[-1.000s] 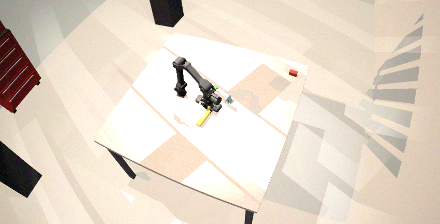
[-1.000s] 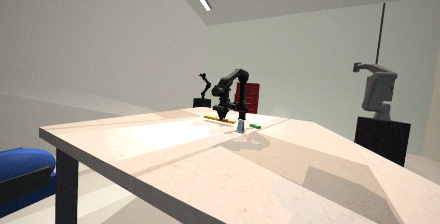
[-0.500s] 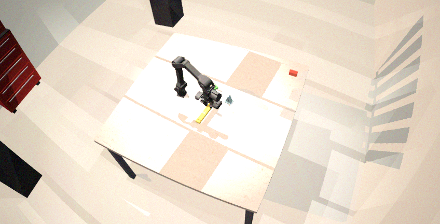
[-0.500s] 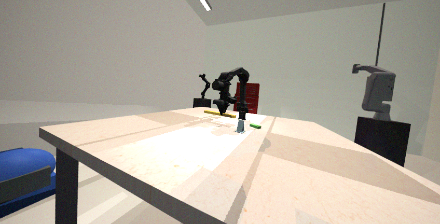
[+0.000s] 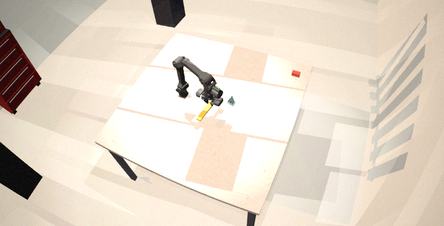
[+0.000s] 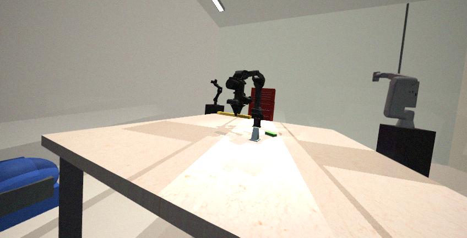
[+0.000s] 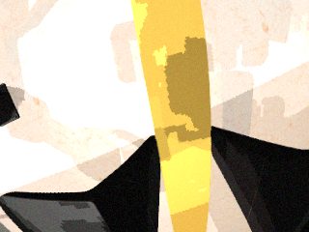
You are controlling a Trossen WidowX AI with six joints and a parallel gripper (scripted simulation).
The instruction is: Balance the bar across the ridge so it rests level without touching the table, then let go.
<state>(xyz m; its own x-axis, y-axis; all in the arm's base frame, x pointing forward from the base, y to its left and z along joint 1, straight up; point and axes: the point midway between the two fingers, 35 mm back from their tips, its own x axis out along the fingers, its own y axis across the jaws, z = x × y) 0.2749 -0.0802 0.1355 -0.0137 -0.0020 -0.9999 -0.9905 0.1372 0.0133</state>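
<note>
My gripper tip is now 30 mm to the left of the yellow bar. The rest, counted from my gripper tip: red block: 470 mm ahead, 580 mm to the left, 80 mm below; green block: 70 mm behind, 210 mm to the left, 90 mm below.
</note>
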